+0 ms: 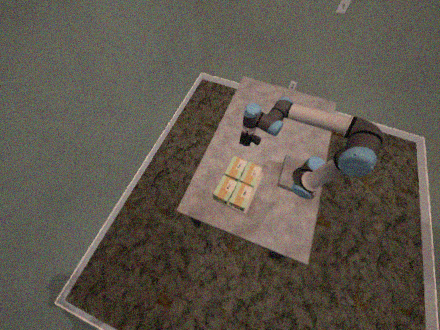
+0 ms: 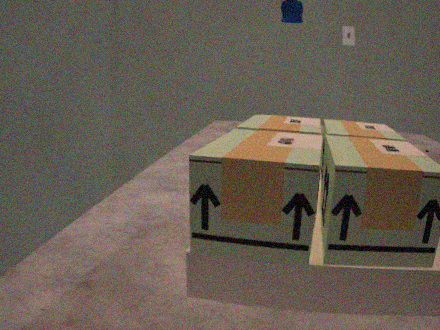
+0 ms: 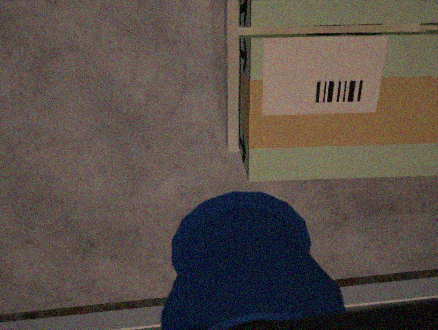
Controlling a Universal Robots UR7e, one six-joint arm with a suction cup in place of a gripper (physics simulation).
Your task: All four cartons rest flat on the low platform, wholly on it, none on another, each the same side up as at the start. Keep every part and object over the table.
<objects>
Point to a carton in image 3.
311, 106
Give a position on a carton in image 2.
302, 125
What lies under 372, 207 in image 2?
A carton.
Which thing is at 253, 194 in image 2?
A carton.
</objects>
